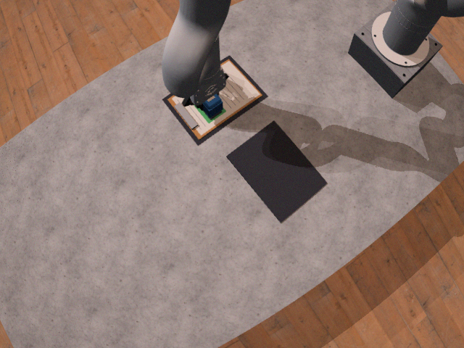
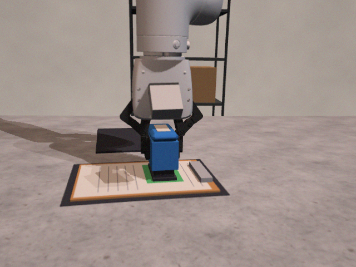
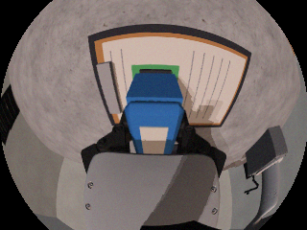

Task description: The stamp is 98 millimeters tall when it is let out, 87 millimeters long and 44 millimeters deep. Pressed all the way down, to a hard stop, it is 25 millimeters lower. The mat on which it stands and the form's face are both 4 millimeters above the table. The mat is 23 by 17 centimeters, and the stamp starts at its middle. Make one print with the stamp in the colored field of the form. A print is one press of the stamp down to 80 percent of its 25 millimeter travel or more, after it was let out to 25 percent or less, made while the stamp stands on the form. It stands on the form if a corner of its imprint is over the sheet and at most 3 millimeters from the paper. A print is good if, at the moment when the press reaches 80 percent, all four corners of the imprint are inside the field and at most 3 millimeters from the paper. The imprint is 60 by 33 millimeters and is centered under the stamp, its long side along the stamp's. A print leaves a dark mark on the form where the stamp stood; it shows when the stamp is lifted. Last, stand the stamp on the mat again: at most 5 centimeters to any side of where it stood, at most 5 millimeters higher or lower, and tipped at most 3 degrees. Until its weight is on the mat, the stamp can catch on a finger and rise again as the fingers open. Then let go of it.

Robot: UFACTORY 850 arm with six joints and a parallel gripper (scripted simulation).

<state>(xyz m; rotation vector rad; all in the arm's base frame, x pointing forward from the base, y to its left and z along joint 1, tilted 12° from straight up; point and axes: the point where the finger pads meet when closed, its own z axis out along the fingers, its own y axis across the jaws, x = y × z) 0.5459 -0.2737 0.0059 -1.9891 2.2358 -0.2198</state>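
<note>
Now: the stamp base 30 mm below my hand. The rest, counted from my hand: form 50 mm below, 20 mm behind; stamp 10 mm below; black mat 270 mm to the left, 50 mm below.
</note>
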